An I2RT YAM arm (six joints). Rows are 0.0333 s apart.
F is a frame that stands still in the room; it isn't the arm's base.
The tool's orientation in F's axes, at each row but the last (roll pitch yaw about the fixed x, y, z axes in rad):
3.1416 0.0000 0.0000
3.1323 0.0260 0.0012
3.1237 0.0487 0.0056
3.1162 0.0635 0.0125
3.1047 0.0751 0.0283
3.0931 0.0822 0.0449
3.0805 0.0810 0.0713
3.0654 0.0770 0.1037
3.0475 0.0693 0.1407
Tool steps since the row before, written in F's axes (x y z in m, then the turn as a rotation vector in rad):
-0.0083 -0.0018 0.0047 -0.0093 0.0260 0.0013
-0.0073 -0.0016 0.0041 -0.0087 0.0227 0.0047
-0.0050 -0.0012 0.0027 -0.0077 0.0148 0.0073
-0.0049 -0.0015 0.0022 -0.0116 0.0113 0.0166
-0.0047 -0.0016 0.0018 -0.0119 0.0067 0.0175
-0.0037 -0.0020 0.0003 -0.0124 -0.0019 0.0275
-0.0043 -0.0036 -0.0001 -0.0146 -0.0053 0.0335
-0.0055 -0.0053 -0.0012 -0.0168 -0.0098 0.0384
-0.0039 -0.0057 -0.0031 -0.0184 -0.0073 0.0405
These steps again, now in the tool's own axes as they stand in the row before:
-0.0083 0.0018 -0.0047 -0.0093 -0.0260 -0.0013
-0.0074 0.0016 -0.0039 -0.0088 -0.0227 -0.0047
-0.0051 0.0012 -0.0024 -0.0080 -0.0147 -0.0072
-0.0050 0.0015 -0.0018 -0.0125 -0.0110 -0.0161
-0.0049 0.0015 -0.0014 -0.0130 -0.0064 -0.0168
-0.0038 0.0018 0.0001 -0.0147 0.0026 -0.0263
-0.0045 0.0032 0.0007 -0.0176 0.0062 -0.0319
-0.0059 0.0046 0.0020 -0.0206 0.0108 -0.0362
-0.0044 0.0048 0.0039 -0.0220 0.0083 -0.0385

